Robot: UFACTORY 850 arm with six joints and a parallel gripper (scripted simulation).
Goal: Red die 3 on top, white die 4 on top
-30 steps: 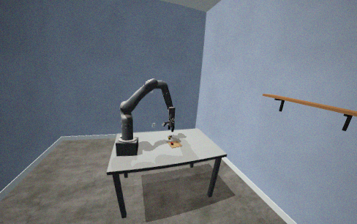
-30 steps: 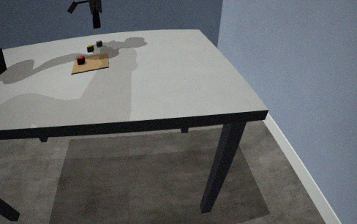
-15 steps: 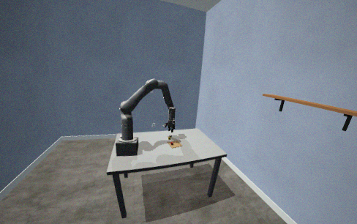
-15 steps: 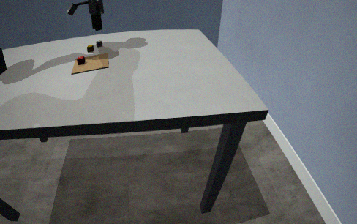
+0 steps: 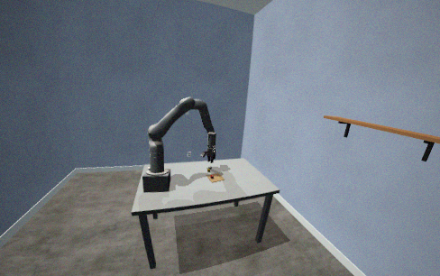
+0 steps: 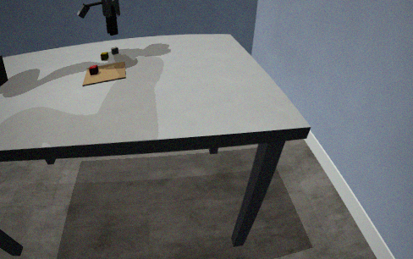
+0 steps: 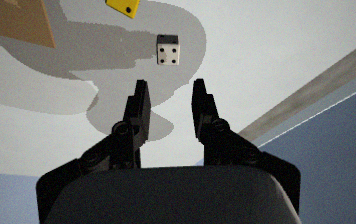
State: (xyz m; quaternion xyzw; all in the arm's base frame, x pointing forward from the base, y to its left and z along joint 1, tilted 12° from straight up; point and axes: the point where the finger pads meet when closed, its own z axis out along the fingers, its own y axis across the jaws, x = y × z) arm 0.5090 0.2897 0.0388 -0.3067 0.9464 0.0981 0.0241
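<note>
My gripper is now 9 cm above the white die. Round my hand: tan mat: 4 cm ahead, 20 cm to the right, 10 cm below; then red die: 20 cm to the right, 9 cm below; then yellow die: 2 cm behind, 6 cm to the right, 9 cm below.
</note>
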